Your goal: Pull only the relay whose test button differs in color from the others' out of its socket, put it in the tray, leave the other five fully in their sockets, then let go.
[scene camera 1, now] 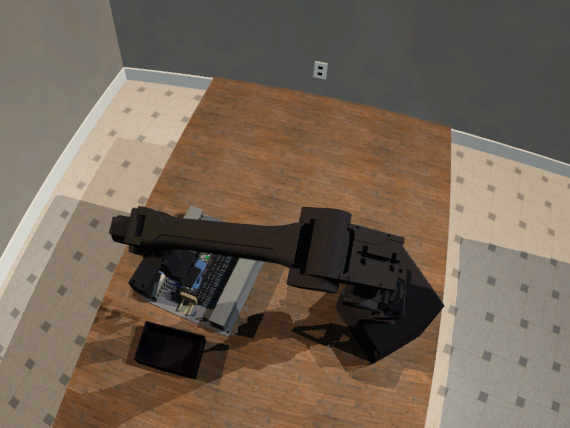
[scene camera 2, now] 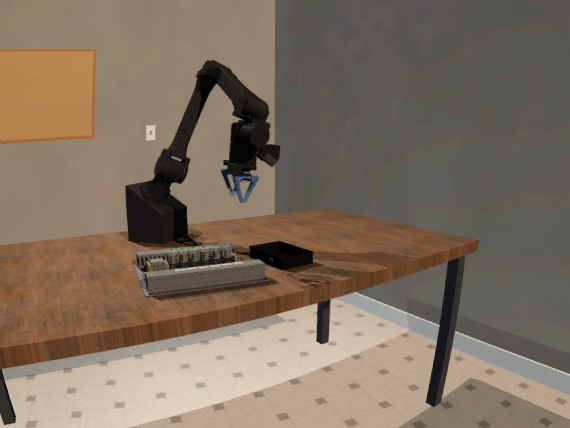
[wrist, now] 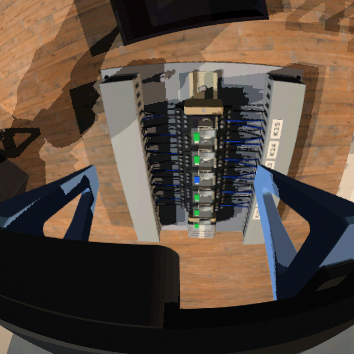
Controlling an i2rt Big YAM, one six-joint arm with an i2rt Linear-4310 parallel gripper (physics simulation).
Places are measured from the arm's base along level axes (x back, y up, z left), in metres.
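Pixels of known places: gripper, fingertip midpoint: (scene camera 1: 180, 279) (scene camera 2: 237, 199) (wrist: 175, 173); arm's base, origin of the base link: (scene camera 1: 388, 293) (scene camera 2: 154, 196).
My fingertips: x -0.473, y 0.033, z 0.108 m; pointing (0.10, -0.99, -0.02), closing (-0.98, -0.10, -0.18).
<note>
Ahead of a thing's pixels: the offset from my fingertips to its top centre. "spot": to the spot under its first point. Level surfaces: height alone.
The relay with the blue test button (wrist: 205, 179) (scene camera 2: 204, 249) sits in the row, third from the tray end. The other relays show green buttons, such as the relay nearest the tray {spot: dy -0.121, dx -0.014, dz -0.046 m} (wrist: 206, 137). All six stand in their sockets in one row as far as I can see. The black tray {dy -0.154, dx -0.015, dz +0.130 m} (scene camera 1: 165, 369) (scene camera 2: 296, 259) (wrist: 200, 28) lies beside the panel's end; no relay shows in it. My gripper (scene camera 2: 237, 197) (wrist: 175, 173) is open and empty, high above the panel. Its blue fingers stand wide, left and right of the row in the wrist view. In scene camera 1 the arm hides part of the panel.
Two grey wiring ducts {dy -0.146, dx +0.100, dz -0.119 m} (wrist: 127, 150) {dy -0.146, dx -0.099, dz -0.144 m} (wrist: 284, 135) (scene camera 2: 205, 278) flank the row, with thin blue wires between ducts and sockets. A tan end stop {dy -0.149, dx -0.013, dz -0.024 m} (wrist: 203, 108) closes the row toward the tray. The arm's base (scene camera 1: 400, 320) (scene camera 2: 150, 215) stands on the wooden table {dy -0.189 m} (scene camera 1: 310, 145).
</note>
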